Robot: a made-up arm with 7 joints.
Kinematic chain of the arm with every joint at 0, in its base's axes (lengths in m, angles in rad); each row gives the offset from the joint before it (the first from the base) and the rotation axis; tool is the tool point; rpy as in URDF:
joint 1: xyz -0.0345 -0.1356 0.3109 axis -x
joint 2: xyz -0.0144 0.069 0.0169 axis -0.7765 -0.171 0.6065
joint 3: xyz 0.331 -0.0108 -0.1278 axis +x
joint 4: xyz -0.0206 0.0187 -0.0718 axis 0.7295 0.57 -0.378
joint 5: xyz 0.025 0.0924 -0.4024 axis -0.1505 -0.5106 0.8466
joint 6: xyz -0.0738 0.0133 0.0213 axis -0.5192 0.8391 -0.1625
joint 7: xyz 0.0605 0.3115 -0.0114 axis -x
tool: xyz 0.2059 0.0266 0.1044 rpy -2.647 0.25 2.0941
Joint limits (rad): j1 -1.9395..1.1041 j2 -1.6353..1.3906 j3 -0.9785..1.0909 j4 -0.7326..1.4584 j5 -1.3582..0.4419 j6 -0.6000..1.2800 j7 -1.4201..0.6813
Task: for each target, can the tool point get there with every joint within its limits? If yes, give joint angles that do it. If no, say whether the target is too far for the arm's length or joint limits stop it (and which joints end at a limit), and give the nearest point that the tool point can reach.
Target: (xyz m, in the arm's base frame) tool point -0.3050 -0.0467 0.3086
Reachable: no: joint limits stop it (at a limit: joint 2, joint 3, joint 5, joint 6) | nearest point -0.1797 0.3335 0.2988 | short by 0.400 m
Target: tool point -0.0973 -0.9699 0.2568
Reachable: no: joint limits stop it (at a limit: joint 1, joint 3, joint 6, joint 7) | nearest point 0.0856 -1.0414 0.1576 | short by 0.220 m
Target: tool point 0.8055 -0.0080 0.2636
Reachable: yes | joints 0.0290 -1.0577 0.7448 -0.1949 -0.4654 -0.1045 0.1954
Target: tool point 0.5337 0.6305 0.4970
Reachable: yes | joints -0.7499 -0.4233 0.0272 0.8904 -0.2569 0.7209 -0.4140
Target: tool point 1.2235 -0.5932 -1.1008
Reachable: no: too far | nearest point 0.7349 -0.4219 -0.5722 | short by 0.740 m
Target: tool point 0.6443 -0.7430 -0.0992
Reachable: yes | joints 0.7028 0.9107 -0.5020 0.6021 -1.1597 0.5481 -0.0829
